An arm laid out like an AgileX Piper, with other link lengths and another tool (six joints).
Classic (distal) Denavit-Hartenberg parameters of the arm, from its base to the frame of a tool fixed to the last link. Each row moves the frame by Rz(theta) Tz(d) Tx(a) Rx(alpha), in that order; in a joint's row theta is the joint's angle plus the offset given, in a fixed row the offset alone. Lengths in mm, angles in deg.
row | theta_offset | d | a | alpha
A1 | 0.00 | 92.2 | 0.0 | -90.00
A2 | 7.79 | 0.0 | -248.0 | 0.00
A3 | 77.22 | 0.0 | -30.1 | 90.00
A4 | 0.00 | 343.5 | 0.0 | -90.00
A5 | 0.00 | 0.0 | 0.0 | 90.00
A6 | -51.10 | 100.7 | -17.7 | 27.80
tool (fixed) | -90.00 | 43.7 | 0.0 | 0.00
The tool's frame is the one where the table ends.
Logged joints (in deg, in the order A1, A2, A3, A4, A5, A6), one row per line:
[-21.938 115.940 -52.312 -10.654 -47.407 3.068]
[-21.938 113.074 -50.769 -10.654 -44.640 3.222]
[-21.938 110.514 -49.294 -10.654 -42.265 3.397]
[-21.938 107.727 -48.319 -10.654 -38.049 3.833]
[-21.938 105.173 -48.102 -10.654 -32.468 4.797]
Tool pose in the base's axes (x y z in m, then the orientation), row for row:
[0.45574 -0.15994 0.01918 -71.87 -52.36 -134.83]
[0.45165 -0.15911 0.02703 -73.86 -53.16 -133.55]
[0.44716 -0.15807 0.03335 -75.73 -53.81 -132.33]
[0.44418 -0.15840 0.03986 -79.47 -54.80 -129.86]
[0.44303 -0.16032 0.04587 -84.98 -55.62 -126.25]
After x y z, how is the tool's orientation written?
As angles about the fixed x, y, z axes (roll, pitch, yaw), in degrees.
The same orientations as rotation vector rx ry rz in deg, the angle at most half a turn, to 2 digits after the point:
[-93.41 61.28 -135.24]
[-95.20 62.12 -134.37]
[-96.77 62.92 -133.54]
[-99.54 64.60 -131.84]
[-102.95 67.34 -129.23]

